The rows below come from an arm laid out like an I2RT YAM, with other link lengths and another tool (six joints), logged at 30 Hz.
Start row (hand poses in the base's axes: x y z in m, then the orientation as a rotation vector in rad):
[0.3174, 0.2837, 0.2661, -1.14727, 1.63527, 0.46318]
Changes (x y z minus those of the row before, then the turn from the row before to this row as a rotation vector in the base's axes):
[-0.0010, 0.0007, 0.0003, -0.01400, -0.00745, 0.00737]
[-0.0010, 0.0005, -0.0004, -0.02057, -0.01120, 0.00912]
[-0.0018, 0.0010, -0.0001, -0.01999, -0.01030, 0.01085]
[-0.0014, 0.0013, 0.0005, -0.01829, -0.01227, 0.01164]
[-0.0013, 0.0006, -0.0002, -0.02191, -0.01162, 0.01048]
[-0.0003, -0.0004, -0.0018, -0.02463, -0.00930, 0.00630]
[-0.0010, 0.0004, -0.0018, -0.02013, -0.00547, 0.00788]
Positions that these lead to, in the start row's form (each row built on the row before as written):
[0.3164, 0.2844, 0.2664, -1.16446, 1.63067, 0.45233]
[0.3154, 0.2849, 0.2660, -1.18818, 1.62439, 0.43506]
[0.3136, 0.2859, 0.2659, -1.21281, 1.61753, 0.41984]
[0.3122, 0.2872, 0.2664, -1.23681, 1.60769, 0.40502]
[0.3109, 0.2878, 0.2662, -1.26242, 1.60021, 0.38708]
[0.3106, 0.2874, 0.2644, -1.28642, 1.59787, 0.36595]
[0.3096, 0.2878, 0.2626, -1.30827, 1.59596, 0.35177]

